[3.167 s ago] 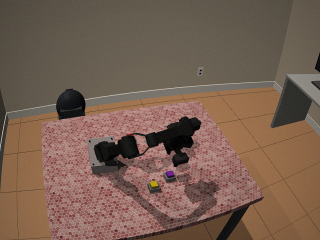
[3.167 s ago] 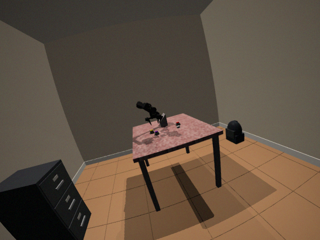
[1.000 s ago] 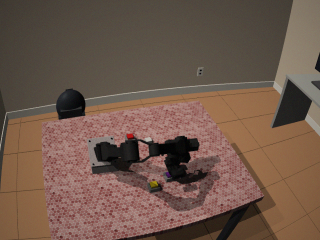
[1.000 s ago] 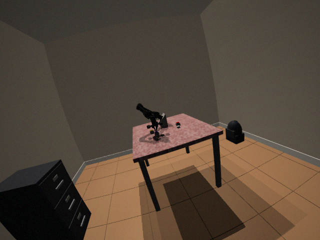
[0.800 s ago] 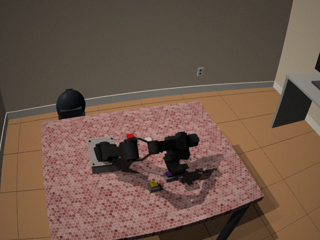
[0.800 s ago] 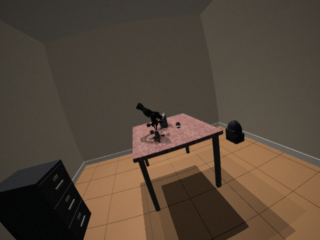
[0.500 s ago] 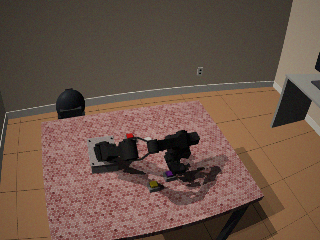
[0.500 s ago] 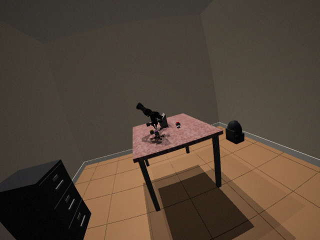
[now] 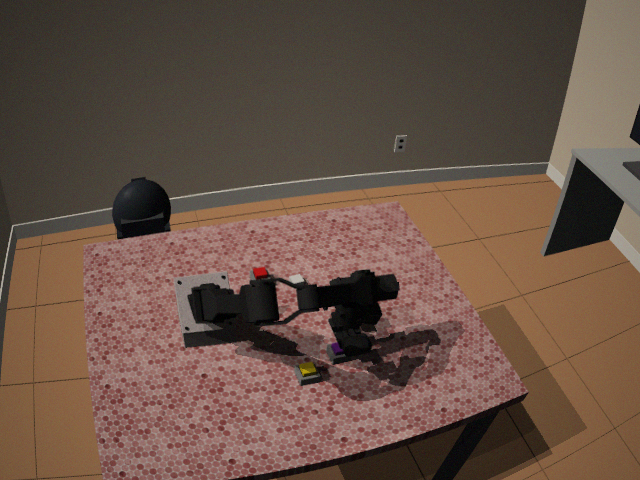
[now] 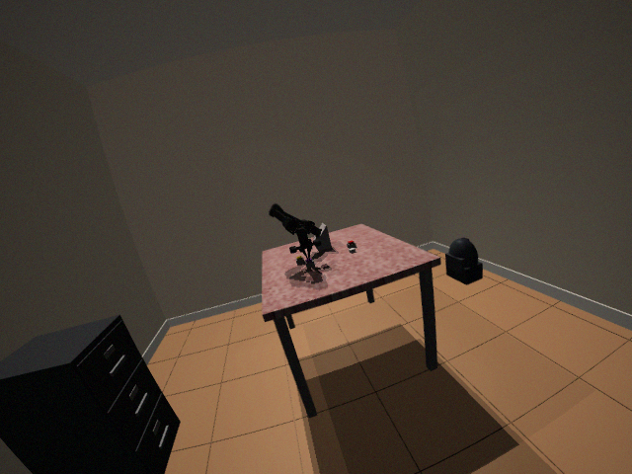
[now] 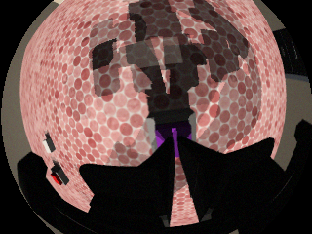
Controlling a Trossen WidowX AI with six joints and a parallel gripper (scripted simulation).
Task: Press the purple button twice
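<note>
Right now my gripper tip is 10 mm above the purple button. Also, from my gripper tip: yellow button 100 mm behind, 40 mm to the right, 10 mm below; then red button 320 mm to the left, 100 mm behind, 10 mm below.
</note>
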